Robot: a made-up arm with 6 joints.
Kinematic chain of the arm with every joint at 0, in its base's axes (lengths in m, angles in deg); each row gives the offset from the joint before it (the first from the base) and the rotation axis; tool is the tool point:
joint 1: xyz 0 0 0.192 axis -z
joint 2: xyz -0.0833 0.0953 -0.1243 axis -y
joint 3: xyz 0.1 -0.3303 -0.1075 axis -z
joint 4: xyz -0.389 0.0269 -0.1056 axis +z
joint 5: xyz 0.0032 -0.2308 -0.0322 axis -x
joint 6: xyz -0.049 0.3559 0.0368 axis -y
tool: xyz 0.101 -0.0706 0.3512
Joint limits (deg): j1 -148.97..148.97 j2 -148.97..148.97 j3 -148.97..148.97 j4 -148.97..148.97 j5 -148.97..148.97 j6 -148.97..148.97
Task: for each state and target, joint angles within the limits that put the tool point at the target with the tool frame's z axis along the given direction. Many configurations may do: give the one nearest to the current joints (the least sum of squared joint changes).
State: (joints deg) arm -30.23 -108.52 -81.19 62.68 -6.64 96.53
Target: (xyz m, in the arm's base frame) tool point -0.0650 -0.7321 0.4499 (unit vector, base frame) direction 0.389 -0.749 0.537
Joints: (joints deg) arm -10.41 -62.95 -36.46 25.96 -6.06 62.17
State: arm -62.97 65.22 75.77 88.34 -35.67 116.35
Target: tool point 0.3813 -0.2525 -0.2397 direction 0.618 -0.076 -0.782
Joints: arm -67.26 94.62 28.88 88.90 -74.80 113.68
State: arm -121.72 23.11 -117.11 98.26 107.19 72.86
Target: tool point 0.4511 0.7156 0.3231 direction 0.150 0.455 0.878
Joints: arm -99.42 66.54 -109.95 83.82 95.06 63.28
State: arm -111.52 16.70 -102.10 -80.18 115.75 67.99
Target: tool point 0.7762 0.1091 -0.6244 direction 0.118 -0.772 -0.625
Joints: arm -102.12 36.05 -75.69 -70.31 108.35 81.51
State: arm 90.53 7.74 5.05 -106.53 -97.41 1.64
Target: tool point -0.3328 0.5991 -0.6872 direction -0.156 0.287 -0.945
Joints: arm 61.52 40.41 12.49 -102.26 -123.00 -21.16
